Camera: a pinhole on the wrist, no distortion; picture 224 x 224 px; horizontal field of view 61.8 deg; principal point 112.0 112.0 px. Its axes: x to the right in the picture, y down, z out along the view. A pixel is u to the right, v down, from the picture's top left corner.
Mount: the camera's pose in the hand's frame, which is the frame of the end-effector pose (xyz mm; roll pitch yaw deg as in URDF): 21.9 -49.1 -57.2 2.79 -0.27 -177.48
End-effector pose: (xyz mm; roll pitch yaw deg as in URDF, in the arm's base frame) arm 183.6 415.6 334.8 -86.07 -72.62 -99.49
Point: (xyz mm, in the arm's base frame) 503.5 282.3 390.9
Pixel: 84.1 60.6
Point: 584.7 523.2 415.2
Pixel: 113.6 169.1
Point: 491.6 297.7 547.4
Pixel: 13.5 91.1
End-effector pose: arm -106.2 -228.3 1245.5 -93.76 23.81 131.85
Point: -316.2 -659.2 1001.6
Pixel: 139.1 9.2
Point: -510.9 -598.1 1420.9
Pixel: 146.1 166.0
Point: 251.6 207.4 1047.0
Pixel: behind the camera
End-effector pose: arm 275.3 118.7 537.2 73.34 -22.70 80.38
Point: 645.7 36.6 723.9
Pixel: 98.2 77.5
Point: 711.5 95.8 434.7
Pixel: 123.0 201.0
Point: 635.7 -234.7 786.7
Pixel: 172.6 32.8
